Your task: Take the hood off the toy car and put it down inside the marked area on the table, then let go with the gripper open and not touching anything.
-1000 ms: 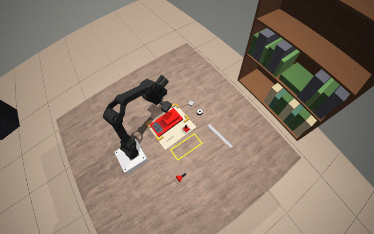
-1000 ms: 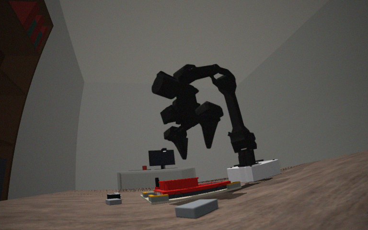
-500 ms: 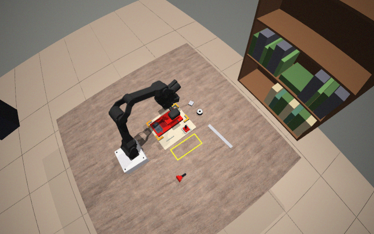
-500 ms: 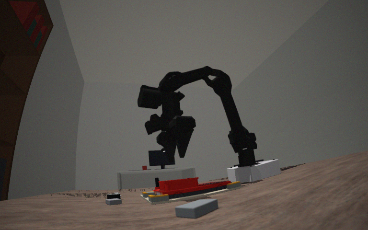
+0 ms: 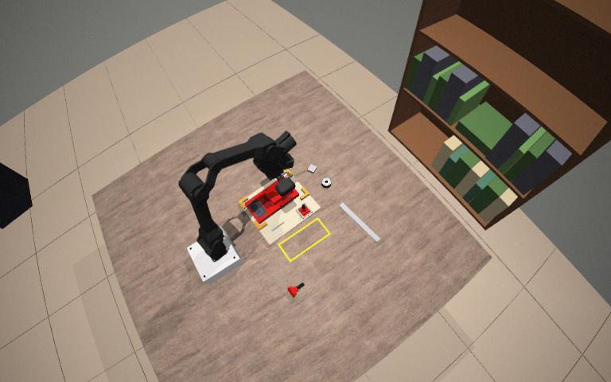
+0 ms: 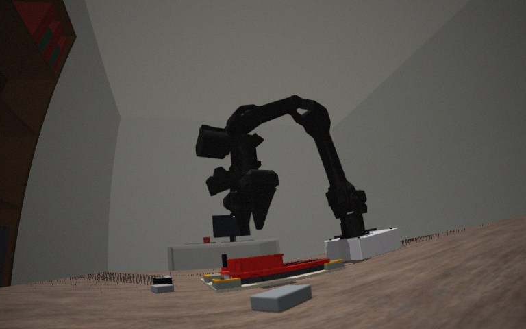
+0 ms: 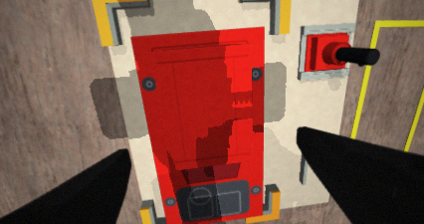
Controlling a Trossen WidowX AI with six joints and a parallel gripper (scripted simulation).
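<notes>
The grey socket lies 30 mm ahead of my gripper tip, 120 mm to the right of it and 60 mm below it. Also, from my gripper tip: grey bar (170 mm ahead, 290 mm to the right, 100 mm below).
</notes>
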